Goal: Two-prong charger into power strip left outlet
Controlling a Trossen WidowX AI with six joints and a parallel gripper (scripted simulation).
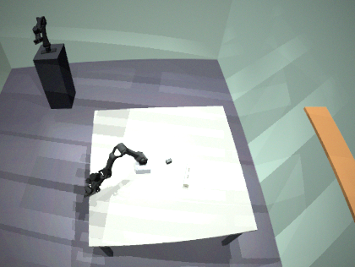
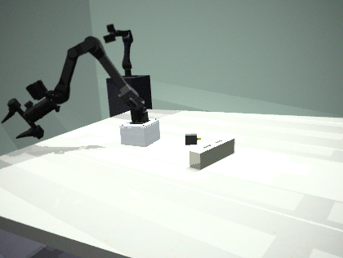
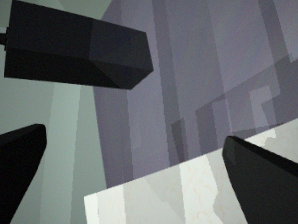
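The two-prong charger lies 660 mm ahead of my gripper tip, 370 mm to the left of it and 70 mm below it.
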